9 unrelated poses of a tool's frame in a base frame.
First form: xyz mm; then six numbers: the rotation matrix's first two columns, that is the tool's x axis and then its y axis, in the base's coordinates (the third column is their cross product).
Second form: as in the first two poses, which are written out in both.
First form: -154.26 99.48 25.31 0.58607 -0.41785 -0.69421 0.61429 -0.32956 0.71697
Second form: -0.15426 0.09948 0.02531 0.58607 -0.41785 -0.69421 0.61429 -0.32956 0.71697
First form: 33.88 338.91 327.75 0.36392 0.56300 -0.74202 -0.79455 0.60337 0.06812
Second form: 0.03388 0.33891 0.32775 0.36392 0.56300 -0.74202 -0.79455 0.60337 0.06812
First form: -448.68 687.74 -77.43 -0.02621 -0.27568 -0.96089 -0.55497 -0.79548 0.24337
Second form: -0.44868 0.68774 -0.07743 -0.02621 -0.27568 -0.96089 -0.55497 -0.79548 0.24337
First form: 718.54 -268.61 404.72 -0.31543 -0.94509 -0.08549 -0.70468 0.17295 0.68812
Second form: 0.71854 -0.26861 0.40472 -0.31543 -0.94509 -0.08549 -0.70468 0.17295 0.68812
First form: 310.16 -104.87 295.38 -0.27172 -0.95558 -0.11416 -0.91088 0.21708 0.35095
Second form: 0.31016 -0.10487 0.29538 -0.27172 -0.95558 -0.11416 -0.91088 0.21708 0.35095
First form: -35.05 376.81 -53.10 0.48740 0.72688 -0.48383 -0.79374 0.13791 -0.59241
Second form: -0.03505 0.37681 -0.05310 0.48740 0.72688 -0.48383 -0.79374 0.13791 -0.59241
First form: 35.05 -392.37 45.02 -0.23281 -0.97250 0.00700 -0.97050 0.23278 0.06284
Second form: 0.03505 -0.39237 0.04502 -0.23281 -0.97250 0.00700 -0.97050 0.23278 0.06284
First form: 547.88 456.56 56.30 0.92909 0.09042 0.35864 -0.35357 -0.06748 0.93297
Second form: 0.54788 0.45656 0.05630 0.92909 0.09042 0.35864 -0.35357 -0.06748 0.93297
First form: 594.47 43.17 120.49 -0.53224 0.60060 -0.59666 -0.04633 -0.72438 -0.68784
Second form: 0.59447 0.04317 0.12049 -0.53224 0.60060 -0.59666 -0.04633 -0.72438 -0.68784
